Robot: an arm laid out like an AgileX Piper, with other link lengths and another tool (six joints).
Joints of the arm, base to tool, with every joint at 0 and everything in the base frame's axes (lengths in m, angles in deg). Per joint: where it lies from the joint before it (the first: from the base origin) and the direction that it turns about. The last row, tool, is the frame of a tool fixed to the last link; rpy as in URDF.
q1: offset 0 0 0.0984 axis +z
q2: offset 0 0 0 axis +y
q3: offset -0.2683 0 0.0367 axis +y
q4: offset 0.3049 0 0.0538 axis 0.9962 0 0.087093
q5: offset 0 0 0 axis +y
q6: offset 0.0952 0 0.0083 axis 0.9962 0 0.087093
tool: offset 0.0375 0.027 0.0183 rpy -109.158 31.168 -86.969
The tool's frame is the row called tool.
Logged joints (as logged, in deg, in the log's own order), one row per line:
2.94, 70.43, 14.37, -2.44, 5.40, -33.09
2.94, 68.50, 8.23, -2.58, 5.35, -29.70
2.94, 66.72, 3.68, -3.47, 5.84, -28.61
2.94, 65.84, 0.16, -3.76, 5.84, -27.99
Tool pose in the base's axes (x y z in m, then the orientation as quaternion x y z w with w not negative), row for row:
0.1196, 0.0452, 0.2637, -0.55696, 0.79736, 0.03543, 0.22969
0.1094, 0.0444, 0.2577, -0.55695, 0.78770, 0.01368, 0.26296
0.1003, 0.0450, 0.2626, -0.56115, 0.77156, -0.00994, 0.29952
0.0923, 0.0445, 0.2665, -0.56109, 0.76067, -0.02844, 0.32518
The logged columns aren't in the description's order. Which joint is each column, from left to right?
Columns, left to right: q1, q5, q2, q6, q4, q3.
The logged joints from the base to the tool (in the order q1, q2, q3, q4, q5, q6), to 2 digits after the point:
2.94, 14.37, -33.09, 5.40, 70.43, -2.44
2.94, 8.23, -29.70, 5.35, 68.50, -2.58
2.94, 3.68, -28.61, 5.84, 66.72, -3.47
2.94, 0.16, -27.99, 5.84, 65.84, -3.76

